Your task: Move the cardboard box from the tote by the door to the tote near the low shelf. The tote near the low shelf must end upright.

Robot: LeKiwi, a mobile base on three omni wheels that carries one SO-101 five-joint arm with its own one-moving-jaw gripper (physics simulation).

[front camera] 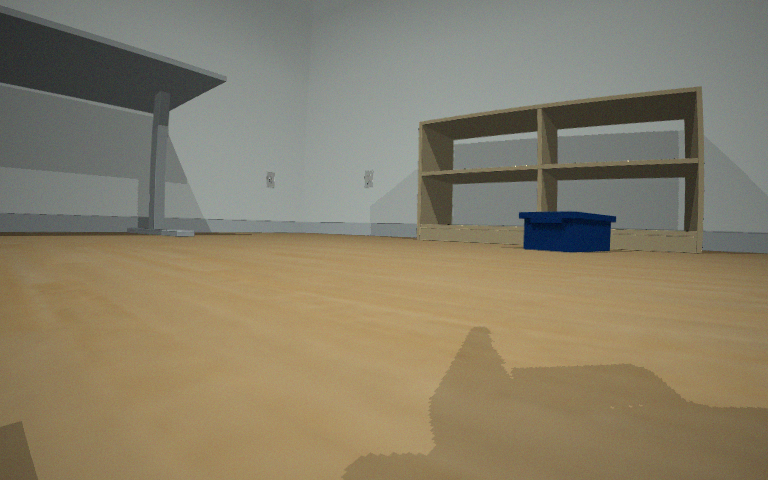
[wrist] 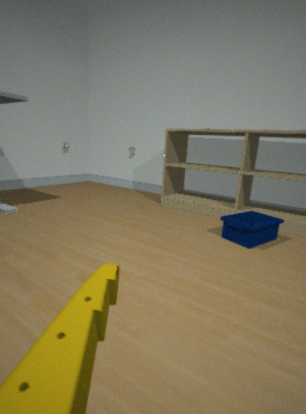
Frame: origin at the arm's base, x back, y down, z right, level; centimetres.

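Seen in the pictures: end effector, tool point: (wrist: 118, 278).
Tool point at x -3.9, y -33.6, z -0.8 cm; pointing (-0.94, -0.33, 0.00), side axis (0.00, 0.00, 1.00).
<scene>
A point is followed by its place in that frame.
A blue tote (front camera: 566, 234) {x -106.8, y 3.7, z 53.2 cm} (wrist: 251, 230) {x -104.0, y -1.2, z 53.4 cm} stands upright on the floor in front of the low shelf (front camera: 539, 135) {x -152.7, y -38.2, z 64.0 cm} (wrist: 246, 172) {x -150.7, y -25.2, z 66.8 cm}, towards its middle in the front camera view. I cannot make out anything inside it. My gripper (wrist: 112, 272) is fully open and empty: one notched yellow jaw shows at the lower left of the wrist view, and the moving jaw is out of the picture. The tote is well beyond the jaw tip, to the right. The gripper does not show in the front camera view. The cardboard box and the tote by the door do not show.
A grey table (front camera: 160, 164) {x -163.8, y -24.7, z -109.7 cm} (wrist: 11, 98) {x -149.3, y -60.6, z -80.6 cm} stands at the left, its foot on the floor. Two walls meet in a corner behind, with two wall outlets (front camera: 270, 179) {x -270.2, y -31.1, z -89.0 cm} (front camera: 368, 178) {x -258.5, y -31.2, z -14.3 cm}. The arm's shadow falls on the wooden floor (front camera: 254, 339) {x -21.1, y 8.9, z -6.3 cm} (wrist: 200, 320) {x -53.3, y 8.9, z 17.8 cm} in the front camera view.
</scene>
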